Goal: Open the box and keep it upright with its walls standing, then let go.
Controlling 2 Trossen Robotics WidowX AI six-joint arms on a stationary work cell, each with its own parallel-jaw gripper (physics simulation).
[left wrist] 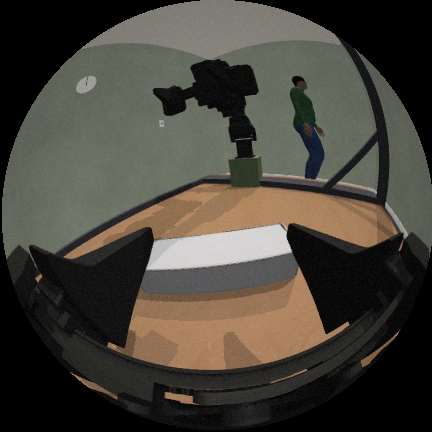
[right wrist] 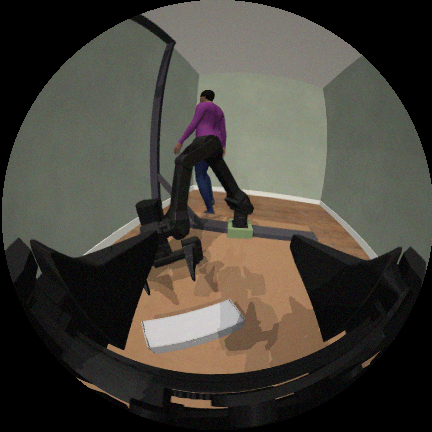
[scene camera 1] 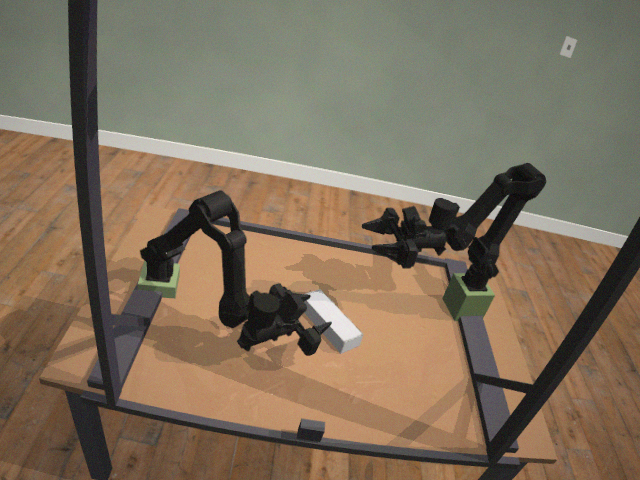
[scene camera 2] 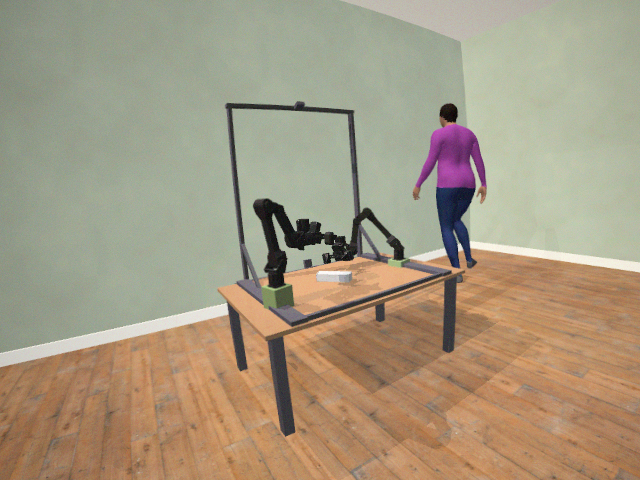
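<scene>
The box is a long, low white block lying flat on the table, its top shut and no walls or flaps standing. My left gripper is open and empty, low beside the box's long side at the left in scene camera 1. In the left wrist view its fingers appear at the two ends of the box; contact cannot be told. My right gripper is open and empty, held high above the table, up and to the right of the box in scene camera 1.
The wooden table has a dark frame around its edge. Upright posts rise from it. A small dark block sits on the near rail. A person in purple stands beyond the table.
</scene>
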